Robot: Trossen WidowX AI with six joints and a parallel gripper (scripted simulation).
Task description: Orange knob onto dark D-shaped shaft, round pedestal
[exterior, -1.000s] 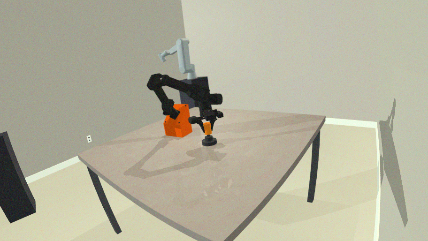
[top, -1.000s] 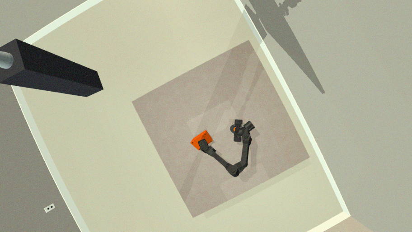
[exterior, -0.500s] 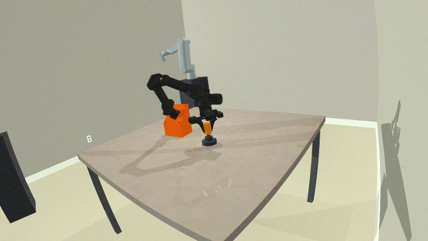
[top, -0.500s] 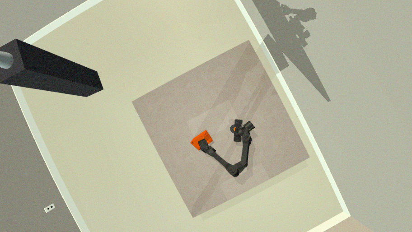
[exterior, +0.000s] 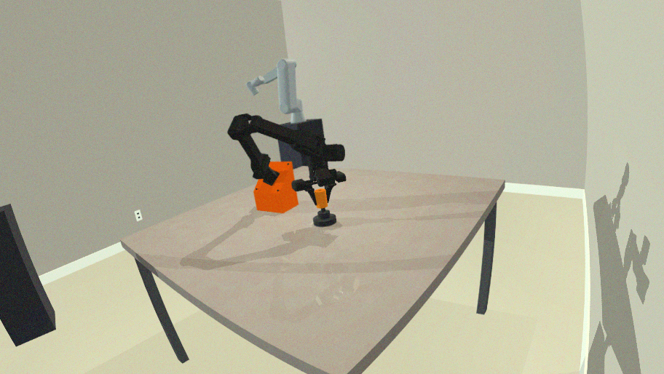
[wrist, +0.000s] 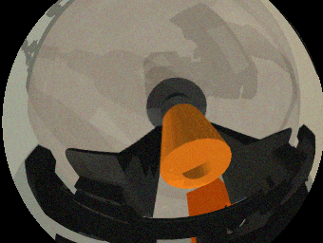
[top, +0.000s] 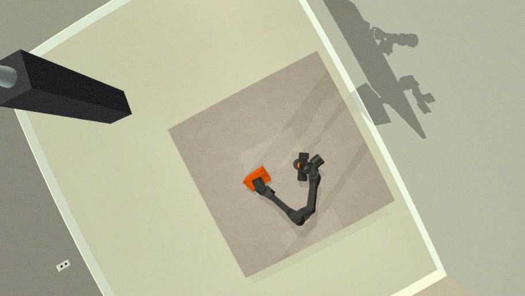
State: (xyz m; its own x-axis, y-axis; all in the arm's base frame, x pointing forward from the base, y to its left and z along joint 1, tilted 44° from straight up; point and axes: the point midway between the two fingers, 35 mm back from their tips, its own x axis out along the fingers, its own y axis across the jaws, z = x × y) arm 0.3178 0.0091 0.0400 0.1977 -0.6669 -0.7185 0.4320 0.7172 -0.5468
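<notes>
Now: gripper tip 4 cm above the dark round pedestal. Round my gripper tip: orange knob: 2 cm above.
</notes>
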